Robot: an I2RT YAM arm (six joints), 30 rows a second.
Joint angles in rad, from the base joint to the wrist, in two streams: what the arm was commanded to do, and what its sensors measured. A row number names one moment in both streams.
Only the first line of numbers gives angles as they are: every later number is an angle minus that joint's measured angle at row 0.
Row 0, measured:
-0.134, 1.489, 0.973, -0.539, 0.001, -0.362
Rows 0 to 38, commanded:
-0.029, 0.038, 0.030, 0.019, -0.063, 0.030
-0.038, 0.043, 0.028, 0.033, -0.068, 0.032
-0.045, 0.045, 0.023, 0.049, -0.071, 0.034
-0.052, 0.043, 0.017, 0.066, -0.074, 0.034
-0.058, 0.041, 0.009, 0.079, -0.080, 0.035
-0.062, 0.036, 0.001, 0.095, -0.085, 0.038
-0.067, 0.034, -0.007, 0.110, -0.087, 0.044
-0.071, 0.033, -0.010, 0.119, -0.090, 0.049
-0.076, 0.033, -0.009, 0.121, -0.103, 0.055
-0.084, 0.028, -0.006, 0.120, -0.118, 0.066
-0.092, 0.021, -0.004, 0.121, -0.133, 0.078
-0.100, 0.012, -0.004, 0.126, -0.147, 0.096
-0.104, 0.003, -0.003, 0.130, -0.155, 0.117
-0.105, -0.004, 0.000, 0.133, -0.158, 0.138
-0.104, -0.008, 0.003, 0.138, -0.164, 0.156
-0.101, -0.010, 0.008, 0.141, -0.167, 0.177
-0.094, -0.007, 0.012, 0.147, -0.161, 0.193
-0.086, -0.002, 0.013, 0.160, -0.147, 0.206
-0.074, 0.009, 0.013, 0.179, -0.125, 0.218
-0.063, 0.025, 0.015, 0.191, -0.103, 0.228
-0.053, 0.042, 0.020, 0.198, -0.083, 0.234
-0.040, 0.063, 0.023, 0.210, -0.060, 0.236
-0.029, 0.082, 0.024, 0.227, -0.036, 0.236
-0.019, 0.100, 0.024, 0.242, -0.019, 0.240
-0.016, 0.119, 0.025, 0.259, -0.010, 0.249
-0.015, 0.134, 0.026, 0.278, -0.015, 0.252
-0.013, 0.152, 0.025, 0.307, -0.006, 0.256
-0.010, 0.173, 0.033, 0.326, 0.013, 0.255
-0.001, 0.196, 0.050, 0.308, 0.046, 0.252
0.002, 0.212, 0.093, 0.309, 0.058, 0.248
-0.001, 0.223, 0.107, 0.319, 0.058, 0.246
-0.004, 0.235, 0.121, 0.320, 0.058, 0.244
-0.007, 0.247, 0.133, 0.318, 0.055, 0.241
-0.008, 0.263, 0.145, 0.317, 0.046, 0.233
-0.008, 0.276, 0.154, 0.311, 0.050, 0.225
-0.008, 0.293, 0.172, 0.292, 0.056, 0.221
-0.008, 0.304, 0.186, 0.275, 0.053, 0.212
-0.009, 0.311, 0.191, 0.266, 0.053, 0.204
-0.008, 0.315, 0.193, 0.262, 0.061, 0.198
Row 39, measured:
-0.007, 0.288, 0.168, 0.288, 0.030, 0.222
